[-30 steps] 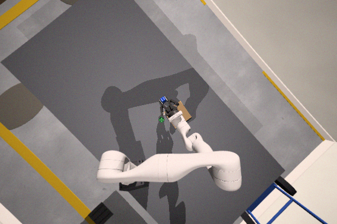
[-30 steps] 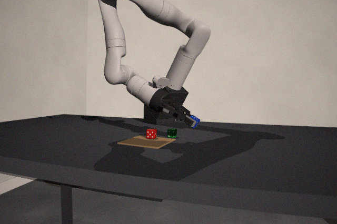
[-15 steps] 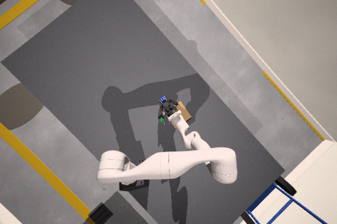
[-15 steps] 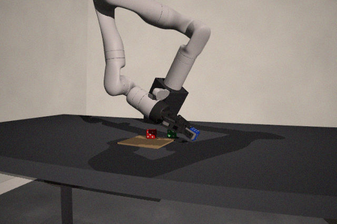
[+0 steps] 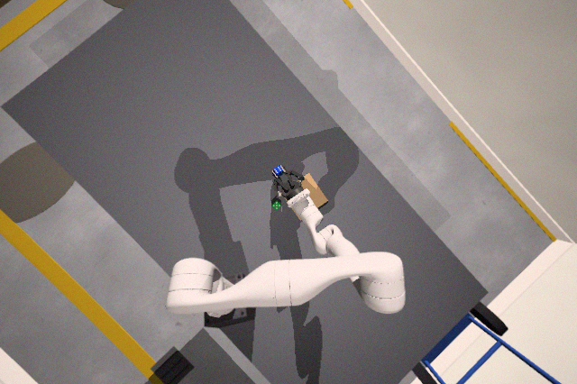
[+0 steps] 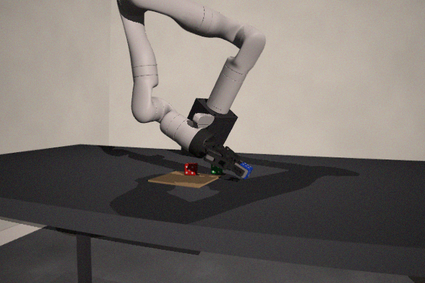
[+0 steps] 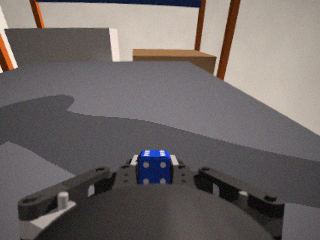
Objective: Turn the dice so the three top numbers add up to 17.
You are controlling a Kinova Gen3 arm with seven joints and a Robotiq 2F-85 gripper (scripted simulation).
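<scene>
Now: the blue die right at my hand. The rest, counted from my hand: red die (30 mm behind, 150 mm to the right, 10 mm below); green die (90 mm behind, 90 mm to the right, 20 mm below); tan mat (10 mm ahead, 140 mm to the right, 30 mm below).
</scene>
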